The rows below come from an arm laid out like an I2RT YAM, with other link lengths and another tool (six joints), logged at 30 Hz.
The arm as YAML. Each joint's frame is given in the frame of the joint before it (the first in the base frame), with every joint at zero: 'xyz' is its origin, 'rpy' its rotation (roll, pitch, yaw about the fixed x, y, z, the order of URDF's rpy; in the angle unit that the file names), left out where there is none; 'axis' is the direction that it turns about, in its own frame. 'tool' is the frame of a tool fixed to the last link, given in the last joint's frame.
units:
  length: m
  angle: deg
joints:
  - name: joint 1
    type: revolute
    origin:
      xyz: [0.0, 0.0, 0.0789]
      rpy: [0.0, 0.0, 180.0]
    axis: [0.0, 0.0, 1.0]
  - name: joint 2
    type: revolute
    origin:
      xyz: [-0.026, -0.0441, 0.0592]
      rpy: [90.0, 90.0, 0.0]
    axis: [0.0, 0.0, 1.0]
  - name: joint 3
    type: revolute
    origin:
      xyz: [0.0, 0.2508, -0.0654]
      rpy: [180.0, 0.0, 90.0]
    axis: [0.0, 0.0, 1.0]
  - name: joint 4
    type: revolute
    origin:
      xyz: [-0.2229, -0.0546, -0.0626]
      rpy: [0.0, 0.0, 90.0]
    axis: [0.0, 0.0, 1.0]
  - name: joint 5
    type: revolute
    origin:
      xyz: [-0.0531, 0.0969, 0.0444]
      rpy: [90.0, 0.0, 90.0]
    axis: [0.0, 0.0, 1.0]
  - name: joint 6
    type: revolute
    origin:
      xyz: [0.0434, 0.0, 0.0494]
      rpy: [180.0, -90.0, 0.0]
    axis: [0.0, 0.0, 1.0]
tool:
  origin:
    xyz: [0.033, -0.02, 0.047]
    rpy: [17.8, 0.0, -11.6]
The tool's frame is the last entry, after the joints.
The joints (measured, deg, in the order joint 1, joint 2, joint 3, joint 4, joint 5, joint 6), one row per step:
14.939, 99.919, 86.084, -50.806, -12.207, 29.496
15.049, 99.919, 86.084, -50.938, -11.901, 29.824
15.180, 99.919, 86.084, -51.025, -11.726, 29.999
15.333, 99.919, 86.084, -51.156, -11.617, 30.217
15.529, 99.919, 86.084, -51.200, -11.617, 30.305
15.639, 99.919, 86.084, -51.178, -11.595, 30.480
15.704, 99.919, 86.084, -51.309, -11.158, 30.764
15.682, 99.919, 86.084, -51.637, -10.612, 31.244
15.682, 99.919, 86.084, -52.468, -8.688, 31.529
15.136, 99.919, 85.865, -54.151, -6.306, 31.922
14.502, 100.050, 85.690, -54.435, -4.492, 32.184
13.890, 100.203, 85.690, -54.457, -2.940, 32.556
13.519, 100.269, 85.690, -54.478, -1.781, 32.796
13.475, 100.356, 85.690, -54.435, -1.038, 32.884
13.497, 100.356, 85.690, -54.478, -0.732, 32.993
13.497, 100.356, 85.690, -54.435, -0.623, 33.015
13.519, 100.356, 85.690, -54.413, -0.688, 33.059
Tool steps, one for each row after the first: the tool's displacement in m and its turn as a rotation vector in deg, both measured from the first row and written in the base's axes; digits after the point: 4 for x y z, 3 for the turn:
-0.0005, 0.0003, -0.0002, -0.187, 0.158, -0.311
-0.0010, 0.0008, -0.0003, -0.301, 0.254, -0.409
-0.0017, 0.0016, -0.0004, -0.356, 0.420, -0.495
-0.0022, 0.0027, -0.0004, -0.338, 0.489, -0.377
-0.0023, 0.0034, -0.0004, -0.291, 0.517, -0.432
-0.0027, 0.0032, -0.0006, -0.609, 0.621, -0.805
-0.0035, 0.0023, -0.0009, -1.008, 0.944, -1.483
-0.0051, -0.0010, -0.0020, -2.823, 1.332, -2.537
-0.0090, -0.0091, -0.0046, -5.323, 2.661, -4.360
-0.0085, -0.0155, -0.0066, -6.990, 2.855, -5.931
-0.0069, -0.0211, -0.0076, -8.269, 2.751, -7.489
-0.0060, -0.0248, -0.0080, -9.226, 2.619, -8.533
-0.0054, -0.0261, -0.0085, -9.863, 2.493, -8.948
-0.0055, -0.0264, -0.0085, -10.108, 2.476, -9.144
-0.0053, -0.0265, -0.0085, -10.183, 2.411, -9.210
-0.0053, -0.0262, -0.0085, -10.104, 2.414, -9.205

